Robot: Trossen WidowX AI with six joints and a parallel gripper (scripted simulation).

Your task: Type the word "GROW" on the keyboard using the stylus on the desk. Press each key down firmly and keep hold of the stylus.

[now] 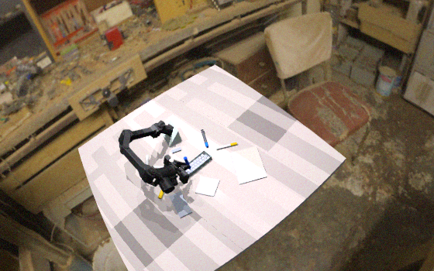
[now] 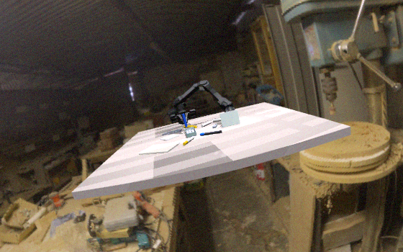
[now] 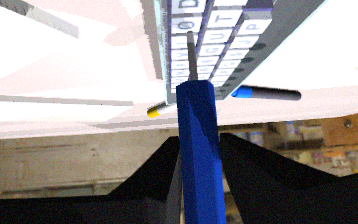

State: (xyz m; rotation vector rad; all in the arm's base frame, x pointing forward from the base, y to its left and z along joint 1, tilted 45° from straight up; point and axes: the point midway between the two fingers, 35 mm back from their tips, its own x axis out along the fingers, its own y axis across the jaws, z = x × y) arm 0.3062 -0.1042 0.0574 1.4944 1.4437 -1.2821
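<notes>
My gripper tip is 17 cm to the left of the yellow marker, 6 cm above it and 3 cm past it. Also, from my gripper tip: blue stylus: 1 cm below; then blue-capped pen: 19 cm to the left, 10 cm behind, 7 cm below; then grey card: 17 cm to the right, 11 cm ahead, 7 cm below.
</notes>
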